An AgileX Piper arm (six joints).
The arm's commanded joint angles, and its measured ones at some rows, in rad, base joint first. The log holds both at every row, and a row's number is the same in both.
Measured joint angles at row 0: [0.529 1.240 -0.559 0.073 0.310 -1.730]
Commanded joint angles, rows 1 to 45: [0.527 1.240 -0.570 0.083 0.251 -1.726]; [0.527 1.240 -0.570 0.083 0.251 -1.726]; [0.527 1.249 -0.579 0.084 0.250 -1.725]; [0.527 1.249 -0.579 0.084 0.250 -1.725]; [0.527 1.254 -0.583 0.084 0.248 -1.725]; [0.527 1.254 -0.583 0.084 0.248 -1.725]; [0.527 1.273 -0.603 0.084 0.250 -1.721]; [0.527 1.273 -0.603 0.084 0.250 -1.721]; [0.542 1.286 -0.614 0.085 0.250 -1.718]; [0.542 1.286 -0.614 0.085 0.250 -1.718]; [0.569 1.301 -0.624 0.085 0.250 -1.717]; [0.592 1.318 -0.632 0.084 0.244 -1.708]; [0.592 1.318 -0.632 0.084 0.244 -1.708]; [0.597 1.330 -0.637 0.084 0.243 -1.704]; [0.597 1.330 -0.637 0.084 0.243 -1.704]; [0.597 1.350 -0.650 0.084 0.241 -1.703]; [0.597 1.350 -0.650 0.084 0.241 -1.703]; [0.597 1.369 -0.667 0.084 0.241 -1.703]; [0.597 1.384 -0.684 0.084 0.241 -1.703]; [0.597 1.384 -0.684 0.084 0.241 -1.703]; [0.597 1.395 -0.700 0.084 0.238 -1.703]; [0.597 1.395 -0.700 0.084 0.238 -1.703]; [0.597 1.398 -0.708 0.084 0.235 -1.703]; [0.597 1.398 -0.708 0.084 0.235 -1.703]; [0.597 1.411 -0.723 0.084 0.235 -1.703]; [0.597 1.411 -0.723 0.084 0.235 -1.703]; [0.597 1.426 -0.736 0.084 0.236 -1.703]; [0.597 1.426 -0.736 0.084 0.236 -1.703]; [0.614 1.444 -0.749 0.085 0.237 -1.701]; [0.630 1.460 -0.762 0.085 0.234 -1.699]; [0.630 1.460 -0.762 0.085 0.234 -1.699]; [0.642 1.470 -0.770 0.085 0.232 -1.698]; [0.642 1.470 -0.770 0.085 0.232 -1.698]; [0.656 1.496 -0.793 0.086 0.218 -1.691]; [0.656 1.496 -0.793 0.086 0.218 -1.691]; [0.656 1.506 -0.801 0.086 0.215 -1.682]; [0.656 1.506 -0.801 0.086 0.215 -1.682]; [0.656 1.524 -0.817 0.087 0.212 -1.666]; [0.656 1.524 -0.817 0.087 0.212 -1.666]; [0.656 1.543 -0.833 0.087 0.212 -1.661]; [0.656 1.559 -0.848 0.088 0.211 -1.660]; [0.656 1.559 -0.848 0.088 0.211 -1.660]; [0.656 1.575 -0.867 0.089 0.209 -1.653]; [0.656 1.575 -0.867 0.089 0.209 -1.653]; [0.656 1.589 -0.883 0.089 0.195 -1.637]
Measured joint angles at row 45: [0.657 1.583 -0.845 0.074 0.275 -1.660]
